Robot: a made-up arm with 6 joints. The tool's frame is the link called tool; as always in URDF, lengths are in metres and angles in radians. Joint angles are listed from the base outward.
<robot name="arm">
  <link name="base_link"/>
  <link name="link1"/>
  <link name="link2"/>
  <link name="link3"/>
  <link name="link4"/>
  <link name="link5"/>
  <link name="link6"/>
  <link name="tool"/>
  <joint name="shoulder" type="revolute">
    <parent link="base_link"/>
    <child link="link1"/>
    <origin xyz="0 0 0.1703" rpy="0 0 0"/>
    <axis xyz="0 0 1"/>
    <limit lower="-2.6" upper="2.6"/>
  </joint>
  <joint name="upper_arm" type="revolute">
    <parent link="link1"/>
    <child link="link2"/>
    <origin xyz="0.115 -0.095 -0.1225" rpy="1.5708 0 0"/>
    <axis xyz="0 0 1"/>
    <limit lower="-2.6" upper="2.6"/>
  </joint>
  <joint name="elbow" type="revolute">
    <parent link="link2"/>
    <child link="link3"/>
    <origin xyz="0.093 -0.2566 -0.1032" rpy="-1.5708 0 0"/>
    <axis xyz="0 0 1"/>
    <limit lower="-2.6" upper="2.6"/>
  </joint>
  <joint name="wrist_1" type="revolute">
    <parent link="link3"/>
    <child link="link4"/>
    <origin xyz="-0.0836 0.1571 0.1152" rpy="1.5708 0 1.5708"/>
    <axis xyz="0 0 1"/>
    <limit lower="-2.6" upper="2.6"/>
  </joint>
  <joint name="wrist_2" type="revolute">
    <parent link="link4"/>
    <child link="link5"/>
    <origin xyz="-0.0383 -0.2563 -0.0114" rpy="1.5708 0 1.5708"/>
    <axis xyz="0 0 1"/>
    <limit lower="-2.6" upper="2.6"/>
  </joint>
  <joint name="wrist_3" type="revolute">
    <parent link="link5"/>
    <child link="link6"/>
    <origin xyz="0.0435 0.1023 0.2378" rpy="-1.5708 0 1.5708"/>
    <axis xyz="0 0 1"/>
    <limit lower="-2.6" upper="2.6"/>
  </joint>
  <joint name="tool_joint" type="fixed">
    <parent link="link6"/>
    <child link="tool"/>
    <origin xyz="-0.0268 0.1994 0.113" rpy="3.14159 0 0"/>
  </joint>
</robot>
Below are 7 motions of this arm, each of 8 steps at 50 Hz.
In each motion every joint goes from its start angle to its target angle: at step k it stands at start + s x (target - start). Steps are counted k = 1, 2, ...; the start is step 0. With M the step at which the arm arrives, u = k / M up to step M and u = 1 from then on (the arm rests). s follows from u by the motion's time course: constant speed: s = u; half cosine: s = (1 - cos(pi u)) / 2; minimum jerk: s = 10 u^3 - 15 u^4 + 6 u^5.
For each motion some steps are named. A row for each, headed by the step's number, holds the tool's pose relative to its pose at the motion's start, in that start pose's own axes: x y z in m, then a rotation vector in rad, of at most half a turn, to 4 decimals.
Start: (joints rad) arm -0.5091 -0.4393 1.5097 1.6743 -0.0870 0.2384
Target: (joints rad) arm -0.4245 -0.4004 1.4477 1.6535 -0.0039 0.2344
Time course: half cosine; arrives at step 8
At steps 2, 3, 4, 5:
2: 0.0010 -0.0029 0.0002 -0.0124 0.0112 -0.0037
3: 0.0021 -0.0062 0.0005 -0.0262 0.0237 -0.0078
4: 0.0033 -0.0101 0.0008 -0.0424 0.0385 -0.0126
5: 0.0045 -0.0141 0.0012 -0.0586 0.0534 -0.0174

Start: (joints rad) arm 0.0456 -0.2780 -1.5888 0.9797 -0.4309 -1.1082
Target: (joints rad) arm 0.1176 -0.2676 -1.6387 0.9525 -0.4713 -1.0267
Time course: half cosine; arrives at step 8
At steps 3, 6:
3: -0.0060 0.0052 0.0053 -0.0101 -0.0040 -0.0155
6: -0.0166 0.0146 0.0147 -0.0276 -0.0122 -0.0431

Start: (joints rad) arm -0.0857 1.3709 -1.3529 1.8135 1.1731 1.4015
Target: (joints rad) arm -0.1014 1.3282 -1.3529 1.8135 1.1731 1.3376
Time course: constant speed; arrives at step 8
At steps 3, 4, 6, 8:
3: 0.0119 -0.0017 0.0010 -0.0009 -0.0087 0.0093
4: 0.0158 -0.0022 0.0013 -0.0013 -0.0116 0.0124
6: 0.0237 -0.0034 0.0021 -0.0020 -0.0174 0.0187
8: 0.0316 -0.0046 0.0030 -0.0027 -0.0232 0.0249

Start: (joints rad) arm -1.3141 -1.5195 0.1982 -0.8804 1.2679 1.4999
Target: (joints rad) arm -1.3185 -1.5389 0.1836 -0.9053 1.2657 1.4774
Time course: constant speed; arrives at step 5
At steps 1, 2, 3, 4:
1: 0.0015 -0.0007 -0.0010 -0.0043 -0.0016 0.0016
2: 0.0030 -0.0013 -0.0021 -0.0086 -0.0032 0.0031
3: 0.0045 -0.0020 -0.0031 -0.0129 -0.0048 0.0047
4: 0.0060 -0.0027 -0.0041 -0.0172 -0.0064 0.0063

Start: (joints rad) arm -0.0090 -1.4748 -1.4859 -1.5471 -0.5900 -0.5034
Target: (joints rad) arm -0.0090 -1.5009 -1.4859 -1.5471 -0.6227 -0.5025
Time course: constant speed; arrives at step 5
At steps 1, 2, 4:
1: 0.0000 0.0002 0.0005 -0.0067 -0.0038 0.0031
2: 0.0000 0.0004 0.0010 -0.0134 -0.0075 0.0062
4: 0.0000 0.0009 0.0020 -0.0267 -0.0151 0.0125

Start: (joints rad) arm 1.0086 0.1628 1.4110 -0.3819 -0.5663 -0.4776
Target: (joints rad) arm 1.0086 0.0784 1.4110 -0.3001 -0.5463 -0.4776
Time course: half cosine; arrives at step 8
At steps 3, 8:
3: 0.0067 0.0126 0.0026 0.0436 -0.0113 -0.0259
8: 0.0227 0.0403 0.0105 0.1416 -0.0366 -0.0834

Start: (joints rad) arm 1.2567 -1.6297 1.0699 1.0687 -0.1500 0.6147
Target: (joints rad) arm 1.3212 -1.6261 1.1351 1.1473 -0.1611 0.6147
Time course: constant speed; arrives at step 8
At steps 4, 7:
4: -0.0171 -0.0047 0.0082 -0.0028 0.0402 -0.0136
7: -0.0299 -0.0077 0.0150 -0.0047 0.0705 -0.0252

